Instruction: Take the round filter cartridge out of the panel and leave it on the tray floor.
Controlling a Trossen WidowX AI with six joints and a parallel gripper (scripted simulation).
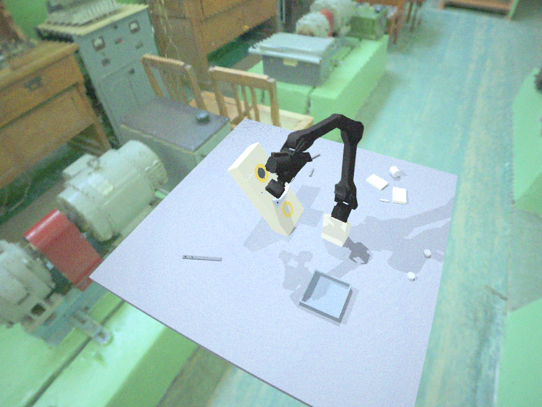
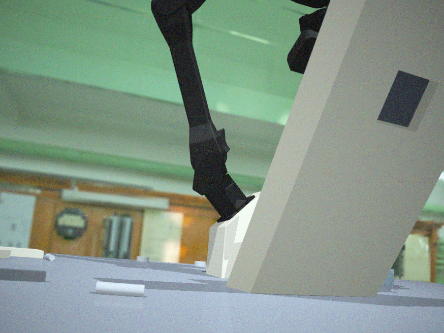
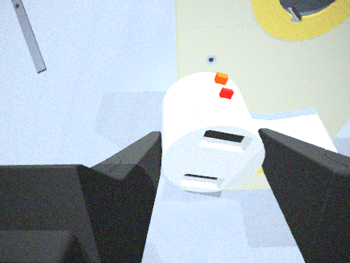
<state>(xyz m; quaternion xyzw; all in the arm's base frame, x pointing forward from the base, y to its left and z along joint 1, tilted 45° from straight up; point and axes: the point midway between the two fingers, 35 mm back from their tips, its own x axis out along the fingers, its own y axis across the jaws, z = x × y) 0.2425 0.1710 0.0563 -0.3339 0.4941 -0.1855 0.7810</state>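
Now: the tray 32 cm behind my gripper tip, 20 cm to the left of it and 25 cm below it. From my gripper tip the other things lie so: round filter cartridge right at my gripper tip; cream service panel 7 cm ahead, 7 cm to the right, 11 cm below.
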